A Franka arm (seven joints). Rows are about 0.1 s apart.
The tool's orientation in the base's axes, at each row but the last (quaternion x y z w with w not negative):
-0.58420, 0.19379, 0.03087, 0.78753
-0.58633, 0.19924, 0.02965, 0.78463
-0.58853, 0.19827, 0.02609, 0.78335
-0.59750, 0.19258, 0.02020, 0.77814
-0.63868, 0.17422, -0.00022, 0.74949
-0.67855, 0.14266, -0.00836, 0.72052
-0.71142, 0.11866, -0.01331, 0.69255
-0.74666, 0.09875, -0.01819, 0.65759
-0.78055, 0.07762, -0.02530, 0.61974
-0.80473, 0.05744, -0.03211, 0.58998
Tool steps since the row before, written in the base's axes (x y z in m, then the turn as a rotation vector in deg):
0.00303, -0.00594, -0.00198, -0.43, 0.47, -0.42
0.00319, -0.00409, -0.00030, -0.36, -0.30, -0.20
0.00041, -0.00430, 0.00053, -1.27, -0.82, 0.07
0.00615, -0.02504, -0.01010, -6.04, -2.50, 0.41
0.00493, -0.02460, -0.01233, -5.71, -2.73, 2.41
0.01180, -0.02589, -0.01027, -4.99, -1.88, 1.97
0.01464, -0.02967, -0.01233, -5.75, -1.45, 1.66
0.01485, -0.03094, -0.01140, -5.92, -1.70, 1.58
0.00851, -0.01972, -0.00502, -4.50, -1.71, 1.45
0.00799, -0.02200, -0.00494, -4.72, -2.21, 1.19
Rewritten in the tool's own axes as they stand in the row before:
0.00453, -0.00091, -0.00520, -0.34, 0.65, 0.22
0.00380, -0.00189, -0.00299, -0.21, 0.19, -0.43
0.00102, -0.00191, -0.00377, -1.03, 0.03, -1.10
0.01393, 0.00056, -0.02392, -5.22, 0.49, -3.92
0.01333, 0.00618, -0.02378, -5.38, -1.54, -3.81
0.01864, 0.00588, -0.02309, -4.78, -1.17, -2.84
0.02157, 0.01036, -0.02596, -5.56, -0.76, -2.55
0.02102, 0.01298, -0.02641, -5.67, -0.63, -2.81
0.01169, 0.00845, -0.01669, -4.26, -0.63, -2.59
0.01087, 0.01081, -0.01836, -4.41, -0.22, -3.01

